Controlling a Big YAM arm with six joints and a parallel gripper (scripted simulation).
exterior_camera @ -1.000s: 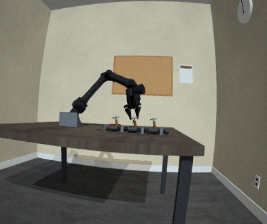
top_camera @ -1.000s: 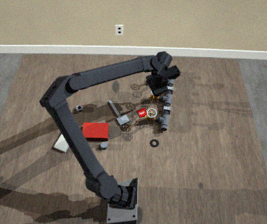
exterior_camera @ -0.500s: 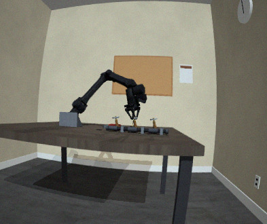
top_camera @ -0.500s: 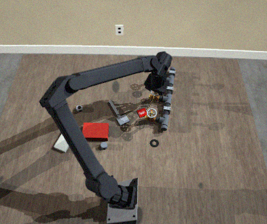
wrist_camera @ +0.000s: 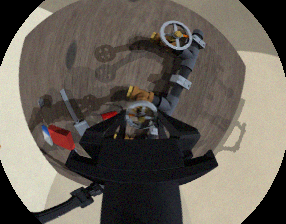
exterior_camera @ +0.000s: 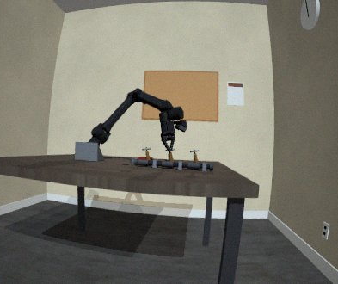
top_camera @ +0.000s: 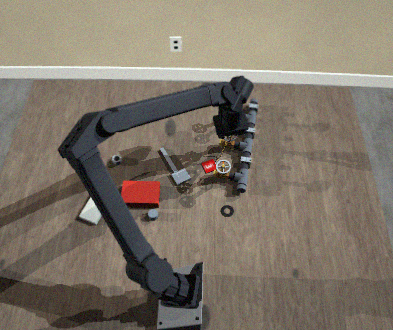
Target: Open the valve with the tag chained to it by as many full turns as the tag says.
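The red tag lies 9 cm below my hand, 7 cm behind it and 4 cm to the left of it. The rest, counted from my hand: grey hammer-like tool (17 cm to the left, 11 cm behind, 9 cm below); small grey cylinder (29 cm behind, 20 cm to the left, 8 cm below); red block (26 cm to the left, 23 cm behind, 8 cm below).
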